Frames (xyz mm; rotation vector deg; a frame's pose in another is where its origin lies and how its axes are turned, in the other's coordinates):
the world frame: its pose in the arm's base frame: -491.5 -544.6 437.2 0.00 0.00 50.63
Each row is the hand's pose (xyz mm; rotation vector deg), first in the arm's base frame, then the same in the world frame.
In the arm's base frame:
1: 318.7 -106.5 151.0 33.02 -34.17 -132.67
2: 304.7 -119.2 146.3 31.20 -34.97 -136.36
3: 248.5 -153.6 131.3 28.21 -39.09 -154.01
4: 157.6 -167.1 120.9 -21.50 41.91 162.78
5: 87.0 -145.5 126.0 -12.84 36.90 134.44
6: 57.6 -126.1 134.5 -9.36 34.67 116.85
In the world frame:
1: 852.6 -348.4 -286.2 -17.49 51.67 162.24
2: 833.9 -345.7 -290.9 -14.75 50.05 159.41
3: 771.7 -324.0 -305.9 -8.35 45.07 143.12
4: 703.6 -262.3 -316.3 -1.24 38.47 114.77
5: 675.5 -194.1 -311.2 3.58 33.34 85.61
6: 671.8 -159.0 -302.7 5.61 31.18 67.75

